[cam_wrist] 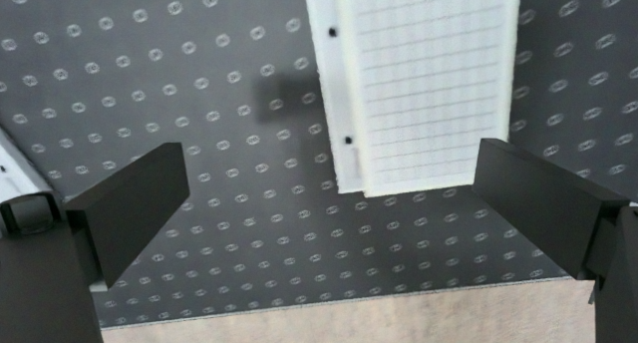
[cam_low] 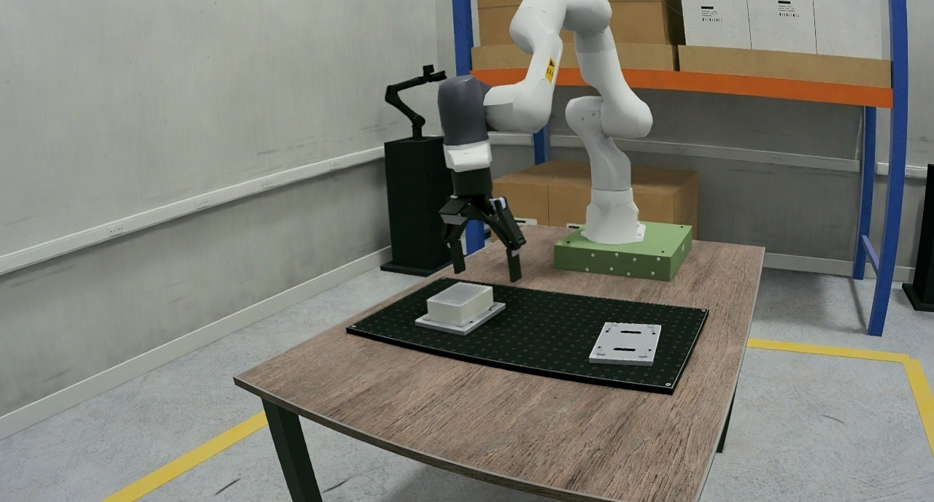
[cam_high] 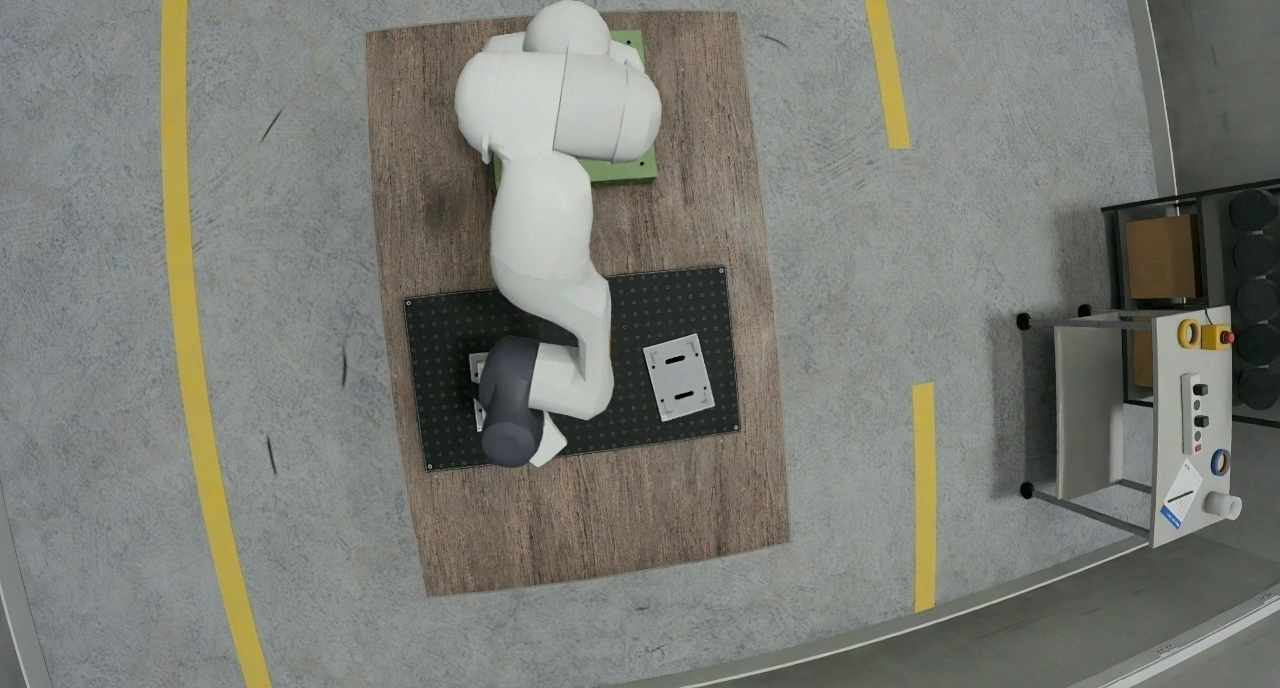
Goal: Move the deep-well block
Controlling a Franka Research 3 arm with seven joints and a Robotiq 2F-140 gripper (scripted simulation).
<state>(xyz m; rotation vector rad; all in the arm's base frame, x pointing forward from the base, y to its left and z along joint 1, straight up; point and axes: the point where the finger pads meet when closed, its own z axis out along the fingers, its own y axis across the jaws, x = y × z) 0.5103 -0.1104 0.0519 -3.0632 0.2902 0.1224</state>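
The white deep-well block is 7 cm below my hand, 6 cm to the right of it and 2 cm ahead of it. The rest, counted from my hand: nest N1: 10 cm below, 6 cm to the right, 2 cm ahead; nest N2: 32 cm to the left, 10 cm below, 4 cm ahead.
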